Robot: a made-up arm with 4 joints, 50 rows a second.
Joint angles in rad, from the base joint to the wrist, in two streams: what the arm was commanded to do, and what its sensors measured. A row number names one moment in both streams.
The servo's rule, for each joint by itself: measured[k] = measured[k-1] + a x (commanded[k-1-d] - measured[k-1]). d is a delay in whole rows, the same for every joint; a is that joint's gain. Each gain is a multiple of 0.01, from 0.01 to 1. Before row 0 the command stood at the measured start. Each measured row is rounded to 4 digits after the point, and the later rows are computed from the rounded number. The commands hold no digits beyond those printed.
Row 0, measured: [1.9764, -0.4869, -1.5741, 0.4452]
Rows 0 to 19, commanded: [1.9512, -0.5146, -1.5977, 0.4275]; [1.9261, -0.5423, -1.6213, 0.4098]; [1.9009, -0.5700, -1.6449, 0.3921]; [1.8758, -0.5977, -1.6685, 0.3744]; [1.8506, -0.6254, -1.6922, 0.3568]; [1.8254, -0.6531, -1.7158, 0.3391]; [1.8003, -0.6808, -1.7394, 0.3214]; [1.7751, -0.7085, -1.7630, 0.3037]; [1.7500, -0.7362, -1.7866, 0.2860]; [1.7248, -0.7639, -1.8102, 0.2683]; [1.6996, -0.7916, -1.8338, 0.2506]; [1.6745, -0.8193, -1.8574, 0.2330]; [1.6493, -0.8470, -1.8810, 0.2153]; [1.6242, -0.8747, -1.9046, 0.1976]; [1.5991, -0.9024, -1.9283, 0.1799]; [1.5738, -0.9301, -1.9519, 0.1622]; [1.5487, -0.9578, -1.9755, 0.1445]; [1.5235, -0.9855, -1.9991, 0.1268]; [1.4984, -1.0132, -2.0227, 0.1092]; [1.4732, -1.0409, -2.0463, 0.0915]
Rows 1 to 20, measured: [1.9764, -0.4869, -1.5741, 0.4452]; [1.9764, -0.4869, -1.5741, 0.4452]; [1.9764, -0.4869, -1.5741, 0.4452]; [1.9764, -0.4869, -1.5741, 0.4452]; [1.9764, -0.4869, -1.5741, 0.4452]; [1.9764, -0.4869, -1.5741, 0.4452]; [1.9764, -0.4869, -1.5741, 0.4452]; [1.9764, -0.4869, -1.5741, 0.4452]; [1.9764, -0.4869, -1.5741, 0.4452]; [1.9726, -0.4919, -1.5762, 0.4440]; [1.9656, -0.5010, -1.5803, 0.4416]; [1.9559, -0.5134, -1.5861, 0.4381]; [1.9439, -0.5286, -1.5935, 0.4336]; [1.9299, -0.5460, -1.6024, 0.4282]; [1.9142, -0.5653, -1.6126, 0.4220]; [1.8971, -0.5861, -1.6240, 0.4150]; [1.8788, -0.6081, -1.6365, 0.4072]; [1.8595, -0.6312, -1.6500, 0.3987]; [1.8393, -0.6551, -1.6644, 0.3896]; [1.8183, -0.6797, -1.6796, 0.3799]
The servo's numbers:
d 9
a 0.15 0.18 0.09 0.07

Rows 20 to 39, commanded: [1.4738, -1.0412, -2.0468, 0.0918]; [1.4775, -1.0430, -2.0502, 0.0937]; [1.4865, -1.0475, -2.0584, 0.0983]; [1.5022, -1.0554, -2.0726, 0.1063]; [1.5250, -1.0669, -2.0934, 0.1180]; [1.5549, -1.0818, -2.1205, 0.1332]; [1.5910, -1.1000, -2.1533, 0.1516]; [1.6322, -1.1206, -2.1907, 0.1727]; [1.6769, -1.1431, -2.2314, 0.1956]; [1.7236, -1.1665, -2.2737, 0.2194]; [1.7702, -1.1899, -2.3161, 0.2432]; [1.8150, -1.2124, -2.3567, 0.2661]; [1.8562, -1.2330, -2.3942, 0.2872]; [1.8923, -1.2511, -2.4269, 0.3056]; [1.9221, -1.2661, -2.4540, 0.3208]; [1.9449, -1.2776, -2.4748, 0.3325]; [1.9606, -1.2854, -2.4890, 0.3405]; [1.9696, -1.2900, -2.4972, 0.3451]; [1.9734, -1.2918, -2.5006, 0.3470]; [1.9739, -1.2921, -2.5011, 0.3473]
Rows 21 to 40, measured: [1.7967, -0.7048, -1.6956, 0.3696]; [1.7746, -0.7304, -1.7123, 0.3588]; [1.7520, -0.7564, -1.7296, 0.3475]; [1.7291, -0.7827, -1.7475, 0.3358]; [1.7058, -0.8092, -1.7659, 0.3236]; [1.6822, -0.8359, -1.7848, 0.3111]; [1.6584, -0.8628, -1.8041, 0.2982]; [1.6344, -0.8899, -1.8238, 0.2850]; [1.6102, -0.9171, -1.8438, 0.2715]; [1.5897, -0.9394, -1.8621, 0.2589]; [1.5729, -0.9580, -1.8790, 0.2473]; [1.5599, -0.9741, -1.8951, 0.2369]; [1.5512, -0.9887, -1.9111, 0.2278]; [1.5473, -1.0028, -1.9275, 0.2201]; [1.5484, -1.0170, -1.9449, 0.2140]; [1.5548, -1.0319, -1.9637, 0.2096]; [1.5664, -1.0479, -1.9841, 0.2070]; [1.5830, -1.0650, -2.0064, 0.2062]; [1.6041, -1.0833, -2.0305, 0.2071]; [1.6290, -1.1025, -2.0562, 0.2096]
